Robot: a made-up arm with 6 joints. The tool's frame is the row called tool.
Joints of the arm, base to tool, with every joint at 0 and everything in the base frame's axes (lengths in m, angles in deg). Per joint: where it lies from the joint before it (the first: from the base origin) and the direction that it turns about. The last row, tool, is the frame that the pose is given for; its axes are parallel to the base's.
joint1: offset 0.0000 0.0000 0.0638 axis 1 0 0
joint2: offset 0.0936 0.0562 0.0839 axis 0 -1 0
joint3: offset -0.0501 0.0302 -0.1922 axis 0 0 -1
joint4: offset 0.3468 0.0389 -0.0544 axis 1 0 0
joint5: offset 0.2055 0.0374 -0.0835 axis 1 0 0
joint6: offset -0.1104 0.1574 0.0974 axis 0 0 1
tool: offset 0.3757 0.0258 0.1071
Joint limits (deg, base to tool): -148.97..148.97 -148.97..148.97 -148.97..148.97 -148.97..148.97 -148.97..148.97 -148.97..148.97
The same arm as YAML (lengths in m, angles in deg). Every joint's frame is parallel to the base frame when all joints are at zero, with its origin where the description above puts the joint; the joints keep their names.
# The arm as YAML. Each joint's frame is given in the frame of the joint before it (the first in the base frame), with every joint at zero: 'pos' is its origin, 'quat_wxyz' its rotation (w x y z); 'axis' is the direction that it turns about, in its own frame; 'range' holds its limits. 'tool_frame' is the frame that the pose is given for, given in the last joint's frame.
length_unit: m
angle_unit: deg
joints:
  - joint: joint1
    pos: [0.0, 0.0, 0.0638]
    quat_wxyz: [1.0, 0.0, 0.0, 0.0]
    axis: "+x"
    range: [-148.97, 148.97]
  - joint: joint2
    pos: [0.0936, 0.0562, 0.0839]
    quat_wxyz: [1.0, 0.0, 0.0, 0.0]
    axis: "-y"
    range: [-148.97, 148.97]
  - joint: joint3
    pos: [-0.0501, 0.0302, -0.1922]
    quat_wxyz: [1.0, 0.0, 0.0, 0.0]
    axis: "-z"
    range: [-148.97, 148.97]
  - joint: joint4
    pos: [0.3468, 0.0389, -0.0544]
    quat_wxyz: [1.0, 0.0, 0.0, 0.0]
    axis: "+x"
    range: [-148.97, 148.97]
  - joint: joint5
    pos: [0.2055, 0.0374, -0.0835]
    quat_wxyz: [1.0, 0.0, 0.0, 0.0]
    axis: "+x"
    range: [-148.97, 148.97]
  - joint: joint6
    pos: [-0.1104, 0.1574, 0.0974]
    quat_wxyz: [1.0, 0.0, 0.0, 0.0]
    axis: "+z"
    range: [-148.97, 148.97]
tool_frame:
  pos: [0.3757, 0.0258, 0.1071]
  quat_wxyz: [1.0, 0.0, 0.0, 0.0]

